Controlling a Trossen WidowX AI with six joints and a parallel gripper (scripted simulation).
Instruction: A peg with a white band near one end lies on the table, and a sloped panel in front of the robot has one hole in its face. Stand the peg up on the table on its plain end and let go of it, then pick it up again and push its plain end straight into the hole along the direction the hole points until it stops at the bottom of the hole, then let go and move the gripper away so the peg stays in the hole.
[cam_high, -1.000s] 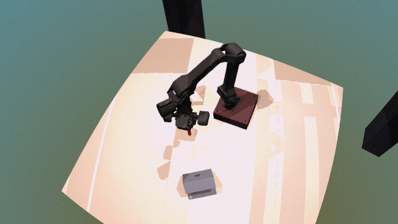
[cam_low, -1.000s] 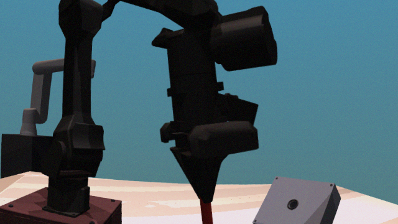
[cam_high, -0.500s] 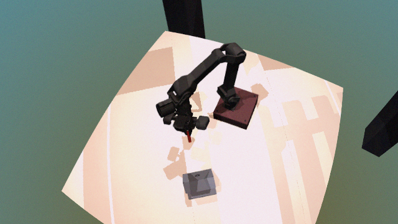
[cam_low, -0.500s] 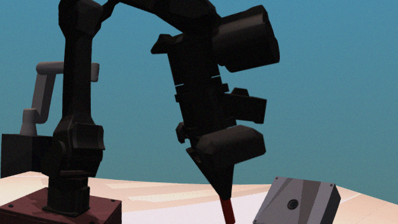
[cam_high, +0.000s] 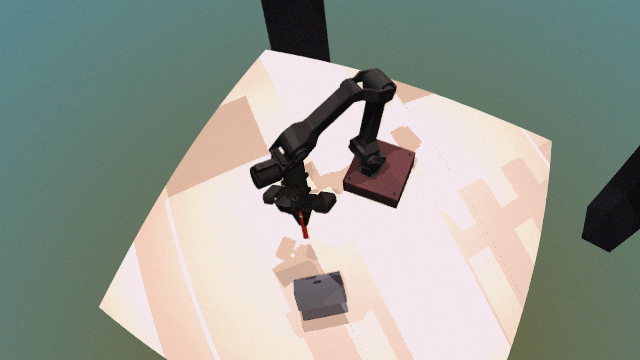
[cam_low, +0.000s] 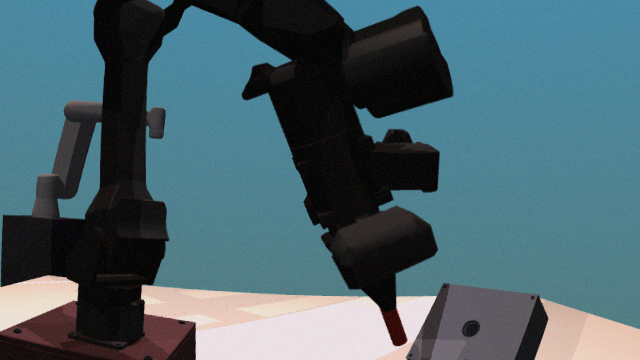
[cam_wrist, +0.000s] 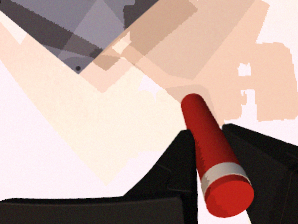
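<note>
The grey sloped panel lies 130 mm ahead of my gripper tip, 120 mm to the left of it and 70 mm below it. From my gripper tip the other things lie so: red peg: 10 mm behind, 10 mm above.
</note>
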